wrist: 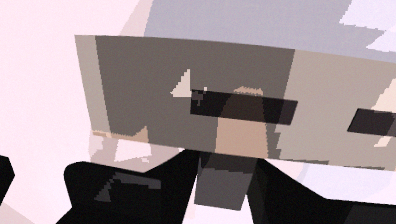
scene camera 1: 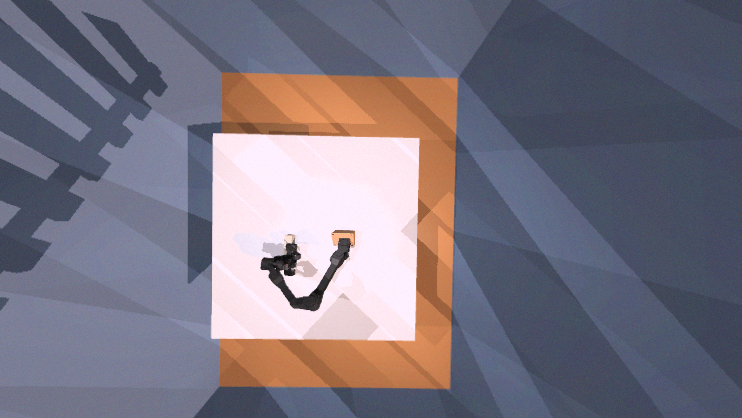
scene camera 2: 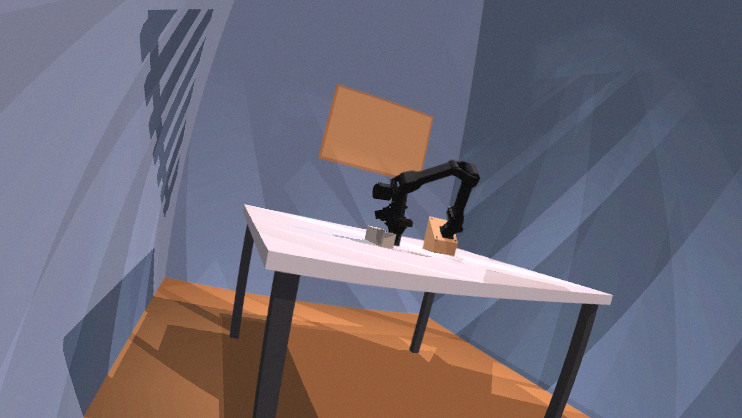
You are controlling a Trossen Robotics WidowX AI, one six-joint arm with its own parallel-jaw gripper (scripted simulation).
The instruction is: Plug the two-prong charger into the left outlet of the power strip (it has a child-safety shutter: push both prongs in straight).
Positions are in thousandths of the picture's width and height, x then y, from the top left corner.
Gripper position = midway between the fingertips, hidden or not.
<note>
I see my gripper (scene camera 2: 529, 580) and a two-prong charger (wrist: 562, 810).
My gripper shows as well in the wrist view (wrist: 559, 667).
</note>
